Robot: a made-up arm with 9 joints. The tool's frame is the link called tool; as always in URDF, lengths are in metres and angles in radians. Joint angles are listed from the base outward.
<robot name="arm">
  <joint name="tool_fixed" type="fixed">
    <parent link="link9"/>
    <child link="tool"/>
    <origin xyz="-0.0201 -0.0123 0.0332" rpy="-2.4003 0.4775 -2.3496"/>
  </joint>
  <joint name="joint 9" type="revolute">
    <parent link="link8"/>
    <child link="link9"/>
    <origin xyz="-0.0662 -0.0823 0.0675"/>
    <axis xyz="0 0 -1"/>
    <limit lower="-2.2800" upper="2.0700"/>
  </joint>
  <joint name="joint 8" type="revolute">
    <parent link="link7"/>
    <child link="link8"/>
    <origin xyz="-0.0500 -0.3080 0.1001"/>
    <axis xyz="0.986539 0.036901 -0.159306"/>
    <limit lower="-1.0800" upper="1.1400"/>
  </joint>
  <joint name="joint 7" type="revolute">
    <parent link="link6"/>
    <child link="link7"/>
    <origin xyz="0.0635 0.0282 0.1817"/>
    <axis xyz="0 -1 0"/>
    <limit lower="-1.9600" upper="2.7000"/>
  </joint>
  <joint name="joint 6" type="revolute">
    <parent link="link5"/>
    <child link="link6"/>
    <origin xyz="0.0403 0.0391 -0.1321"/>
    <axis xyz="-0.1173 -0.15 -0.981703"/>
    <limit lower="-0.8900" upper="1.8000"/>
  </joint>
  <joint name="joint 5" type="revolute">
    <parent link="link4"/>
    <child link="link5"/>
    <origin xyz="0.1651 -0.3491 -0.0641"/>
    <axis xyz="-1 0 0"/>
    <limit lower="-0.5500" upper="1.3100"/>
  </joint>
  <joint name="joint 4" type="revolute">
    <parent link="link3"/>
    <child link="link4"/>
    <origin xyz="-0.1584 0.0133 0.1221"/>
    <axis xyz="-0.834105 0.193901 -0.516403"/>
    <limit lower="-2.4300" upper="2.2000"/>
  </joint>
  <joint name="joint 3" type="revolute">
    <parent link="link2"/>
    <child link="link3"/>
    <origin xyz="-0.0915 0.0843 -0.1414"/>
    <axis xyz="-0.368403 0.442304 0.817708"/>
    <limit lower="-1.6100" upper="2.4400"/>
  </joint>
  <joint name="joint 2" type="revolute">
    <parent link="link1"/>
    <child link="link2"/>
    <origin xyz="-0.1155 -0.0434 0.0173"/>
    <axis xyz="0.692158 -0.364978 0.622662"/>
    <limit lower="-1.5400" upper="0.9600"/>
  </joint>
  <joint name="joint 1" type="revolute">
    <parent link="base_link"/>
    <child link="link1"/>
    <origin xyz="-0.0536 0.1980 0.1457"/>
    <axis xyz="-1 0 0"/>
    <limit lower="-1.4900" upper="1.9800"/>
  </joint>
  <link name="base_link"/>
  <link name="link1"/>
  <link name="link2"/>
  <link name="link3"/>
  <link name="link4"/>
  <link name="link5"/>
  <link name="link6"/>
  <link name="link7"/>
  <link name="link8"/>
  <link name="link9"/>
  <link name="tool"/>
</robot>
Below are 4 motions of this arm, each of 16 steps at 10 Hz.
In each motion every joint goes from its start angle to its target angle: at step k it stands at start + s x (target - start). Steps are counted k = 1, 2, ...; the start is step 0. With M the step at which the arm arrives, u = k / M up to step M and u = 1 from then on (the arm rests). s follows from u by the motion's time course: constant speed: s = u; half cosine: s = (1 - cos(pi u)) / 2; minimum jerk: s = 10 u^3 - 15 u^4 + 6 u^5.
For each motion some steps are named. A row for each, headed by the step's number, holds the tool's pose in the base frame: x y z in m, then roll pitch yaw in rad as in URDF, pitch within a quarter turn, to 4 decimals.
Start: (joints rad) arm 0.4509 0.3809 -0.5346 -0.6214 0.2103 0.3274 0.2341 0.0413 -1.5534
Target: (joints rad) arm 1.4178 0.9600 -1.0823 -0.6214 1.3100 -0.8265 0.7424 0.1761 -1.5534
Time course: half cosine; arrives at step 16
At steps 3, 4, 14, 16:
3: -0.3156 -0.3840 0.0503 -1.6294 0.0274 -0.6513
4: -0.3018 -0.3896 0.0844 -1.6717 -0.0762 -0.6180
14: -0.1113 -0.1817 0.5028 -2.7799 -0.3684 0.2845
16: -0.0990 -0.1642 0.5123 -2.8211 -0.3308 0.3066

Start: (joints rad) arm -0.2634 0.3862 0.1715 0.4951 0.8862 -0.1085 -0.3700 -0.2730 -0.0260
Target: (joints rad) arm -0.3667 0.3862 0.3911 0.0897 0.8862 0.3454 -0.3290 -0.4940 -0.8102
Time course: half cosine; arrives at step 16
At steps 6, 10, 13, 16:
6: -0.1648 -0.1153 0.4814 -2.0561 -0.5746 -1.9987
10: -0.1842 -0.1212 0.4397 -2.2046 -0.5361 -1.7045
13: -0.1921 -0.1227 0.4098 -2.2852 -0.5071 -1.5415
16: -0.1945 -0.1225 0.3978 -2.3145 -0.4948 -1.4819

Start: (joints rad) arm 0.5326 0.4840 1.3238 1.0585 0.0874 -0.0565 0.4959 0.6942 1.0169
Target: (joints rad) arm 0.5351 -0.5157 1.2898 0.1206 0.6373 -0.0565 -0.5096 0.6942 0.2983
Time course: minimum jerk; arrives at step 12
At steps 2, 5, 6, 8, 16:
2: -0.0336 0.5556 0.7501 -1.6375 -0.0392 -1.8453
5: 0.1504 0.5956 0.5702 -1.6339 -0.4990 -2.2009
6: 0.2305 0.5706 0.4745 -1.5899 -0.7041 -2.4106
8: 0.3412 0.4544 0.3030 -1.3507 -1.0125 -2.9729
16: 0.3783 0.3301 0.1988 -0.9942 -1.1195 2.7021

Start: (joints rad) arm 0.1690 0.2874 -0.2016 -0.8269 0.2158 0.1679 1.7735 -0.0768 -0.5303
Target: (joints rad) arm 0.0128 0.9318 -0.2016 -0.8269 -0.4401 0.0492 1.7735 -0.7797 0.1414
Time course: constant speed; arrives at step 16
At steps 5, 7, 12, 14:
5: 0.0016 0.0975 -0.3768 0.6919 0.7133 -0.1440
7: 0.0040 0.1771 -0.3736 0.9940 0.7728 0.1590
12: -0.0174 0.3574 -0.3191 1.7058 0.6536 0.9117
14: -0.0355 0.4169 -0.2822 1.9024 0.5306 1.1419

